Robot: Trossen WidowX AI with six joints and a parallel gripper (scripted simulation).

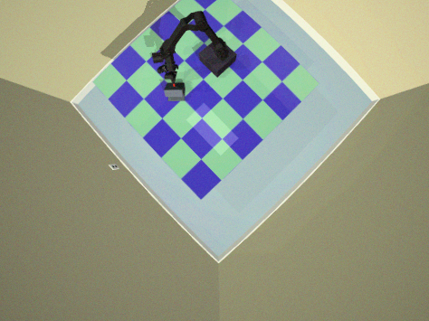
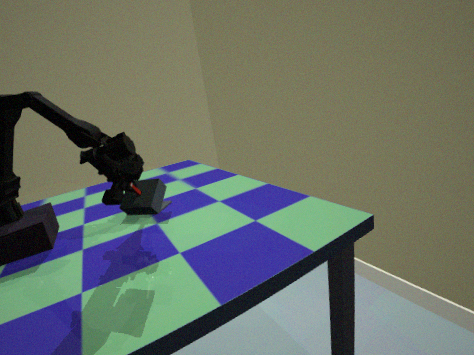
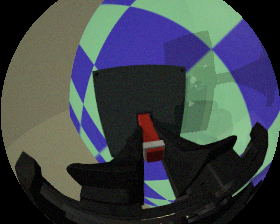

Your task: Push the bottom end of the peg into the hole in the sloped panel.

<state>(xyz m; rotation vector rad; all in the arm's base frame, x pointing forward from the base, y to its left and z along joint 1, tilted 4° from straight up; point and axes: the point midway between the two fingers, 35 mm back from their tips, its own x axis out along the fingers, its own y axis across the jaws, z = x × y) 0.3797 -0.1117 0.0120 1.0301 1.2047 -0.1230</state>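
Now: the grey sloped panel 2 cm ahead of my gripper tip, 2 cm to the left of it and 4 cm below it. The rest, counted from my gripper tip: red peg (1 cm behind, 1 cm to the right, 1 cm above).
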